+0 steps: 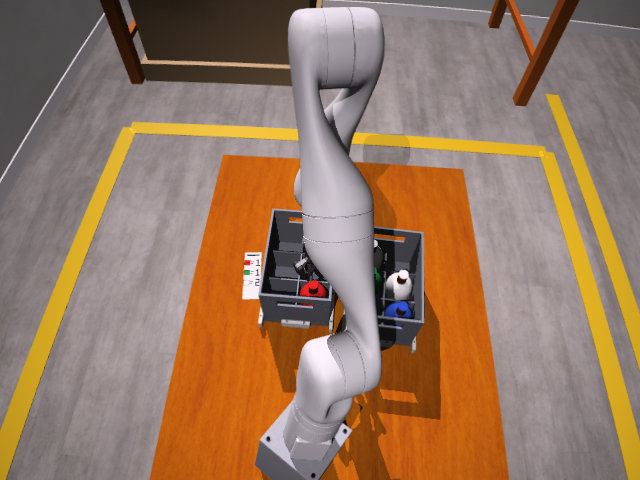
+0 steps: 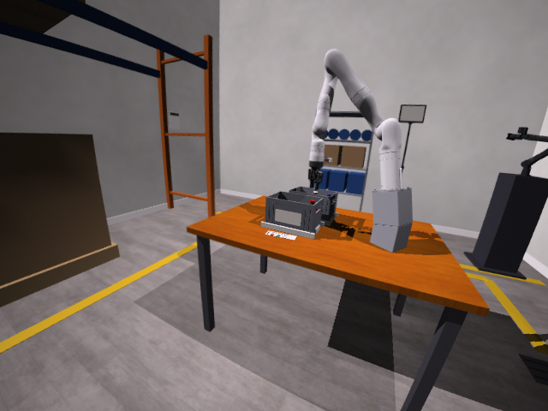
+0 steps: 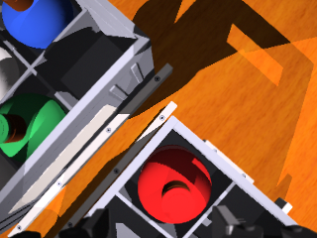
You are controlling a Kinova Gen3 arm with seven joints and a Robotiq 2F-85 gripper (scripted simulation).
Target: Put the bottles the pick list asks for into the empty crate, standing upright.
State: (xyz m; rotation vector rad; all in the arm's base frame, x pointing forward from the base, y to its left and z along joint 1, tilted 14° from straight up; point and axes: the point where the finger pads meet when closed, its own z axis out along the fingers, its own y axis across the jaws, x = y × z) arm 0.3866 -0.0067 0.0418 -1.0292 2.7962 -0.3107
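Right now the green bottle is 150 mm below my hand, 140 mm to the right of it and 40 mm ahead of it. The rest, counted from my hand: pick list (240 mm below, 200 mm to the left, 100 mm ahead); blue bottle (220 mm to the right, 150 mm below, 60 mm behind); red bottle (150 mm below, 10 mm to the left).
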